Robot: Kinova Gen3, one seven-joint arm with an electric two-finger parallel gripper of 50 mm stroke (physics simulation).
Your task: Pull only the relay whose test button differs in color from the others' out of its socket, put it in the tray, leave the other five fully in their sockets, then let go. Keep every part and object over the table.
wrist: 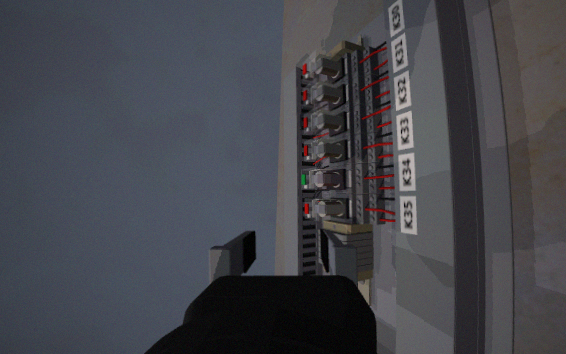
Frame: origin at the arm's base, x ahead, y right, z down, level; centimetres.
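Seen in the pictures: gripper, fingertip midpoint: point(287, 244).
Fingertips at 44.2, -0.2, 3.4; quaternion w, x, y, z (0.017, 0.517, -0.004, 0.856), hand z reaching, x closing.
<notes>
Offsets run from my fingertips to a thing's top centre, as dx, dy, dz. Level surfaces: height alone.
Six relays stand in a column in their sockets in the wrist view. The relay with the green test button @(+3.5, +5.3, +3.6) point(327, 179) is fifth from the top, level with the label K34. The others have red buttons, among them the relay just above it @(+3.7, +8.3, +4.1) point(330, 149) and the bottom relay @(+3.6, +2.3, +4.1) point(330, 208), level with K35. My gripper point(287, 244) is open and empty, apart from the relays and below the bottom one in the view. Its right finger overlaps the terminal blocks in the picture; its left finger shows against the blue-grey background. The tray does not show.
A slotted wire duct @(+13.7, +6.7, +6.8) point(289, 175) runs along the left of the relays. Terminal blocks @(+3.6, -1.6, +6.4) point(362, 250) with tan end pieces sit below them. Red and black wires lead right to a grey label-bearing duct @(-6.3, +6.9, +6.8) point(427, 200). The tabletop @(dz +11.1) point(540, 200) shows at the right.
</notes>
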